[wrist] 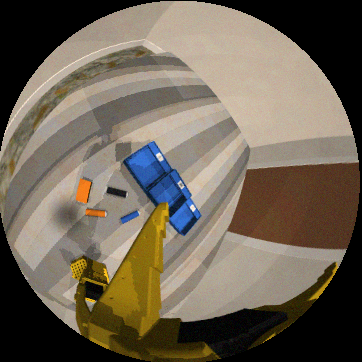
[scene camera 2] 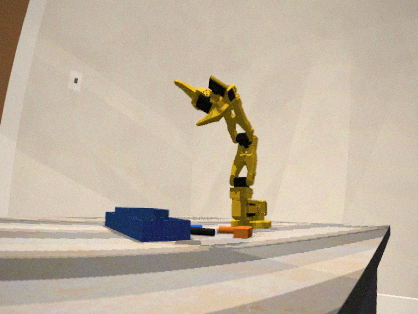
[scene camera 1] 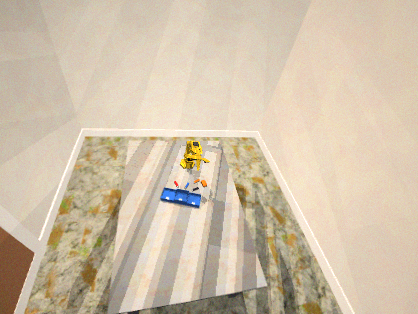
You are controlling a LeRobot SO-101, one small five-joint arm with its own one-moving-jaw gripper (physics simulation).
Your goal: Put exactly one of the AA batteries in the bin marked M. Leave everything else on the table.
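Pixels of known places: hand, its tool point: (wrist: 167, 209) (scene camera 2: 197, 123) (scene camera 1: 197, 170); arm's base, origin of its link: (wrist: 91, 266) (scene camera 1: 187, 166).
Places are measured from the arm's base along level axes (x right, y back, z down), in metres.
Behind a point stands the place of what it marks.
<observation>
My gripper (scene camera 1: 203, 165) @(y -0.229, x -0.018, z -0.219 m) (scene camera 2: 187, 103) (wrist: 248, 235) is fully open and empty, high above the table. Small cylinders that look like batteries lie apart on the table: a black one (scene camera 1: 195, 189) @(y -0.224, x -0.029, z -0.010 m) (scene camera 2: 203, 231) @(y -0.222, x -0.037, z -0.008 m) (wrist: 117, 192) @(y -0.218, x -0.028, z -0.014 m), a blue one (scene camera 1: 187, 185) @(y -0.187, x 0.023, z -0.011 m) (scene camera 2: 196, 226) @(y -0.180, x 0.017, z -0.011 m) (wrist: 130, 216) @(y -0.187, x 0.026, z -0.014 m), an orange one (scene camera 1: 196, 181) @(y -0.157, x -0.045, z -0.011 m) (scene camera 2: 226, 229) @(y -0.159, x -0.046, z -0.009 m) (wrist: 96, 213) @(y -0.151, x -0.045, z -0.014 m) and a red one (scene camera 1: 176, 184) @(y -0.176, x 0.098, z -0.013 m), which does not show in the wrist view. A blue three-part bin row (scene camera 1: 181, 196) @(y -0.270, x 0.071, z -0.007 m) (scene camera 2: 145, 225) @(y -0.357, x -0.035, z -0.025 m) (wrist: 150, 165) @(y -0.317, x 0.003, z -0.007 m) stands beside them. Its white labels are too small to read. A jaw covers part of the row in the wrist view.
An orange block (scene camera 1: 204, 183) @(y -0.182, x -0.098, z -0.017 m) (scene camera 2: 243, 232) @(y -0.196, x -0.108, z -0.011 m) (wrist: 84, 191) @(y -0.177, x -0.091, z -0.018 m) lies beside the orange cylinder. The arm's base (scene camera 1: 193, 146) (scene camera 2: 242, 205) @(y -0.047, x -0.015, z -0.058 m) (wrist: 94, 275) @(y -0.050, x -0.005, z -0.088 m) stands behind the small objects, near the back edge of the table (scene camera 1: 165, 265) @(y -0.679, x 0.190, z 0.000 m). The bin row is on the opposite side of them.
</observation>
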